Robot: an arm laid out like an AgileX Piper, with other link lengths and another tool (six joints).
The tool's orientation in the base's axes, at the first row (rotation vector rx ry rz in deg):
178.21 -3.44 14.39
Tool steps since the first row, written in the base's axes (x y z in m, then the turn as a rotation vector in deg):
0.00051 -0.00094 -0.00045 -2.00 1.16 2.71
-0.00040 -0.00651 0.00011 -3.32 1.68 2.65
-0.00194 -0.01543 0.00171 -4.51 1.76 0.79
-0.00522 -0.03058 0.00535 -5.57 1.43 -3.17
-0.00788 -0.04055 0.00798 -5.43 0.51 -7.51
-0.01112 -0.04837 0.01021 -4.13 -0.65 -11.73
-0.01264 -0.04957 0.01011 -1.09 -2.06 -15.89
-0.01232 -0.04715 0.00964 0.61 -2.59 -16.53
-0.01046 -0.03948 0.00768 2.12 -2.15 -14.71
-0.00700 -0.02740 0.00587 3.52 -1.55 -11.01
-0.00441 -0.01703 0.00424 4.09 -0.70 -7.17
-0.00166 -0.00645 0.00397 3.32 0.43 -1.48
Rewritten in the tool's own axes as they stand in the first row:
0.00047 0.00091 0.00055 -1.58 -1.03 -3.02
-0.00014 0.00652 -0.00002 -2.91 -1.50 -3.19
-0.00107 0.01552 -0.00163 -4.39 -1.56 -1.54
-0.00317 0.03085 -0.00539 -6.06 -1.26 2.20
-0.00500 0.04097 -0.00818 -6.58 -0.42 6.53
-0.00755 0.04895 -0.01071 -5.94 0.61 10.93
-0.00902 0.05020 -0.01083 -3.55 1.83 15.56
-0.00887 0.04777 -0.01037 -1.96 2.28 16.47
-0.00763 0.03999 -0.00832 -0.20 1.81 14.91
-0.00496 0.02776 -0.00627 1.76 1.22 11.46
-0.00304 0.01726 -0.00449 2.91 0.41 7.75
-0.00076 0.00658 -0.00403 3.02 -0.59 1.98

